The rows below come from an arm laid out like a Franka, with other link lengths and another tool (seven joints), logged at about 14 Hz.
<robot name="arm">
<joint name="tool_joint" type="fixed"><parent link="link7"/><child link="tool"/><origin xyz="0.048 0.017 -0.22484" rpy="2.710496 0 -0.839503"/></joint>
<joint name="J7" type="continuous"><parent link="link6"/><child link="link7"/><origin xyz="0.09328 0 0"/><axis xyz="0 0 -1"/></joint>
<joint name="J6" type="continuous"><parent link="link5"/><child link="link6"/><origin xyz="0 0 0"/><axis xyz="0 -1 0"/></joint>
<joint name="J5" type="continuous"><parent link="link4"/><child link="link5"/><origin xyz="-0.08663 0 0.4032"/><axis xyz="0 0 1"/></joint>
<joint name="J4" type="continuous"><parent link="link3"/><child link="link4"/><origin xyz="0.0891 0 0"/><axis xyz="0 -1 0"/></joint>
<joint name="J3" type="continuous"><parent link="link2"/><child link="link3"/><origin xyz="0 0 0.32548"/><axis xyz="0 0 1"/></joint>
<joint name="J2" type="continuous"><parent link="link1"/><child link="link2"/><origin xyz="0 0 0"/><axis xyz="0 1 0"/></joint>
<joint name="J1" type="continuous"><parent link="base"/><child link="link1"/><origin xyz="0 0 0.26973"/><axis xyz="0 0 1"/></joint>
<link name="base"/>
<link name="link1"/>
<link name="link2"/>
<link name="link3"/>
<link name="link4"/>
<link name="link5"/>
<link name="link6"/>
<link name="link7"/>
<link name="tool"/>
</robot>
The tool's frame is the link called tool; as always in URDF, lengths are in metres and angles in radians. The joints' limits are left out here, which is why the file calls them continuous.
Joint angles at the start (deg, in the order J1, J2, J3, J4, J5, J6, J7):
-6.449, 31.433, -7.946, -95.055, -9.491, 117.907, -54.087
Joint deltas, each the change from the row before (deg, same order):
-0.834, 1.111, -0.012, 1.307, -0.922, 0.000, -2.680
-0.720, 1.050, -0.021, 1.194, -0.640, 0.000, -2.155
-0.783, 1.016, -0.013, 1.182, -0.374, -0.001, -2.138
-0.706, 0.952, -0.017, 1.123, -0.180, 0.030, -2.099
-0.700, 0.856, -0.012, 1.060, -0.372, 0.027, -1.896
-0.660, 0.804, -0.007, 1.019, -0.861, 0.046, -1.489
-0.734, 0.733, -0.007, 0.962, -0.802, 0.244, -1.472
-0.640, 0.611, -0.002, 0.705, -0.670, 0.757, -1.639
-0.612, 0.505, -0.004, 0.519, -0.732, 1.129, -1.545
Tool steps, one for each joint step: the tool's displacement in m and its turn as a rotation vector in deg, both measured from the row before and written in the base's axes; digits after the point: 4 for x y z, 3 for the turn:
0.0005, -0.0124, -0.0031, -0.400, 0.549, 2.380
0.0006, -0.0107, -0.0033, -0.260, 0.472, 1.801
0.0005, -0.0107, -0.0030, -0.052, 0.405, 1.569
0.0006, -0.0094, -0.0027, 0.090, 0.326, 1.495
0.0003, -0.0099, -0.0021, -0.092, 0.316, 1.416
0.0000, -0.0108, -0.0018, -0.541, 0.357, 1.350
0.0003, -0.0116, -0.0012, -0.530, 0.162, 1.269
0.0012, -0.0100, -0.0011, -0.436, -0.169, 1.572
0.0018, -0.0098, -0.0008, -0.545, -0.422, 1.643

